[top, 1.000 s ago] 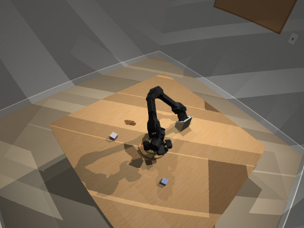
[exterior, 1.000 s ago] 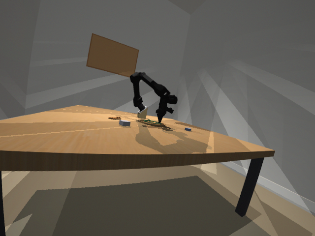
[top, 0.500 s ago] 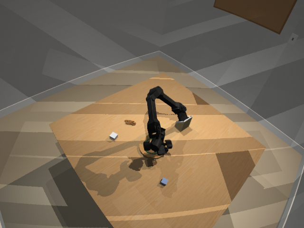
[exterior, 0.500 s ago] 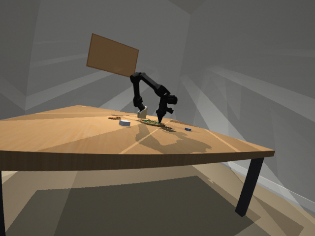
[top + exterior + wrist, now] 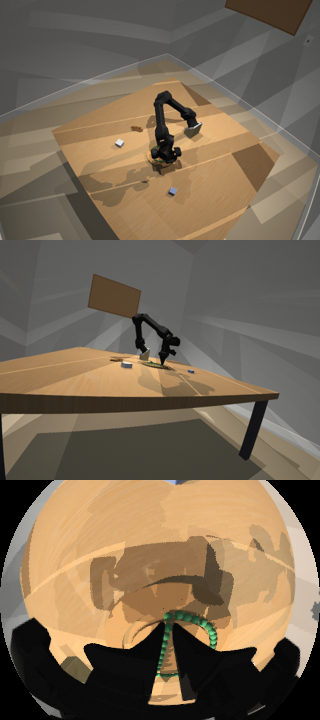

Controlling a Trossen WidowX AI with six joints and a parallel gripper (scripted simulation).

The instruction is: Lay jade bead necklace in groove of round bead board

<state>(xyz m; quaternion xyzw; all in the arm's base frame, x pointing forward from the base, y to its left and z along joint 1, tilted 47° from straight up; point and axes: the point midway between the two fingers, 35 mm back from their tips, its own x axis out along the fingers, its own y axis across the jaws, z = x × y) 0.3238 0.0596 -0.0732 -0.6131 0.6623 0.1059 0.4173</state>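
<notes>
The round wooden bead board is 10 mm behind my gripper tip, 50 mm to the right of it and 10 mm below it. Also, from my gripper tip: blue block (80 mm ahead, 210 mm to the left, 10 mm below); then pale grey block (190 mm ahead, 270 mm to the right).
</notes>
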